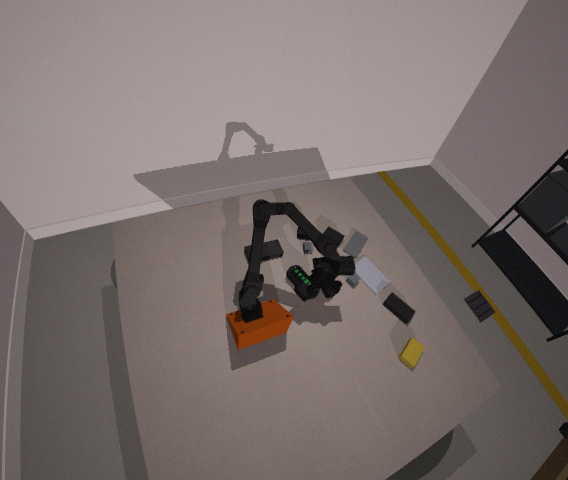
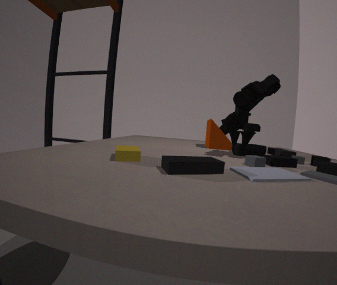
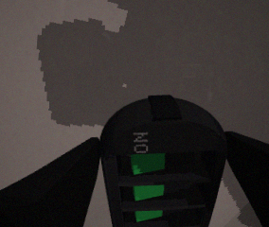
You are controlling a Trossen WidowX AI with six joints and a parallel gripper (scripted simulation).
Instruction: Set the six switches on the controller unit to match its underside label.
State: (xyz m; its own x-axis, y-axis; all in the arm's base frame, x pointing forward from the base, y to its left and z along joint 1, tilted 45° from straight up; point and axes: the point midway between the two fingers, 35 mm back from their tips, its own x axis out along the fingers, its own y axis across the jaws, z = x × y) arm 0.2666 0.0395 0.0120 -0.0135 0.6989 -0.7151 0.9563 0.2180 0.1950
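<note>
Now: the small black block 160 mm ahead of my gripper tip, 100 mm to the left of it and 20 mm below it. The rest, counted from my gripper tip: small grey block (210 mm ahead, 20 mm below); grey plate (330 mm ahead, 160 mm to the left, 30 mm below); pale flat sheet (310 mm ahead, 30 mm below, 10 mm to the right).
</note>
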